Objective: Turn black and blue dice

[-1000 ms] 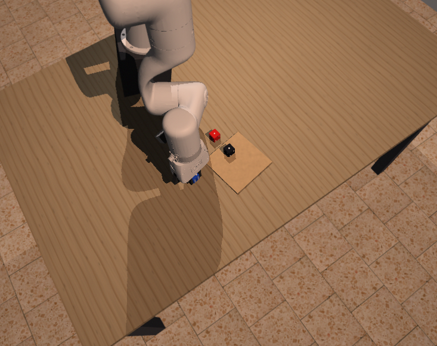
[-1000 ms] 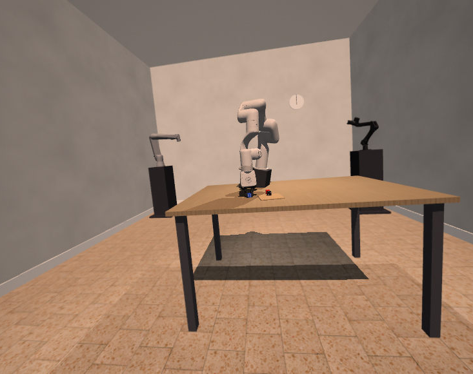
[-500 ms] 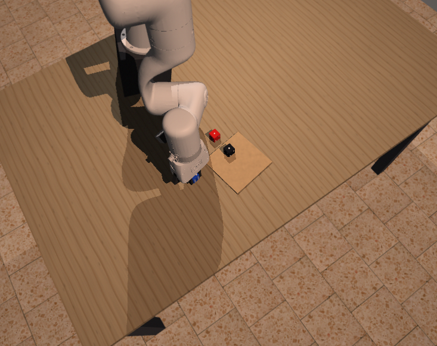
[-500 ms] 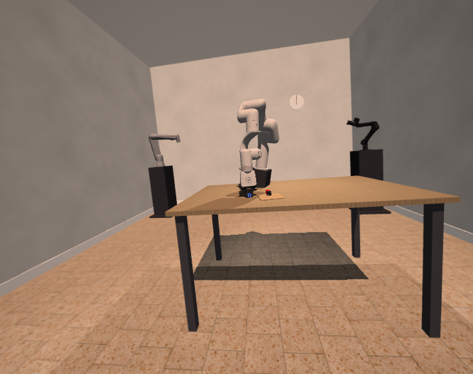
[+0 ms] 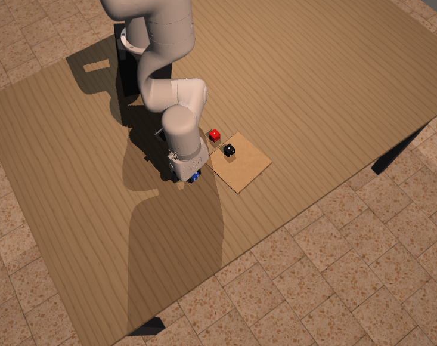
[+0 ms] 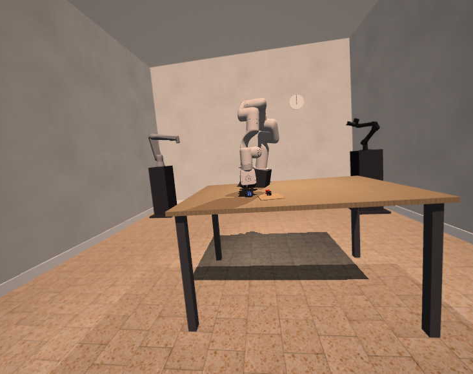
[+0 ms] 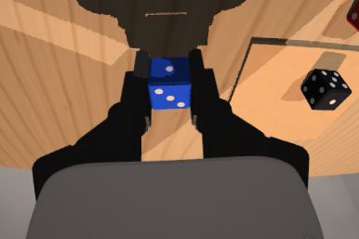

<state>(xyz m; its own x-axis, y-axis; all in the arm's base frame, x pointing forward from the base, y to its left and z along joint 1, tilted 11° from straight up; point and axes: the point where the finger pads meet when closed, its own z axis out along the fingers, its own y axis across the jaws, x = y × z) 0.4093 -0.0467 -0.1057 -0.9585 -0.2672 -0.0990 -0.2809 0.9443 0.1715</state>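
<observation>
The tan mat is 13 cm to the left of my hand, 3 cm below it and 2 cm ahead of it. From my hand the other things lie so: red die: 12 cm to the left, 8 cm behind, 2 cm below; blue die: 1 cm below; black die: 13 cm to the left, 2 cm below, 1 cm behind.
</observation>
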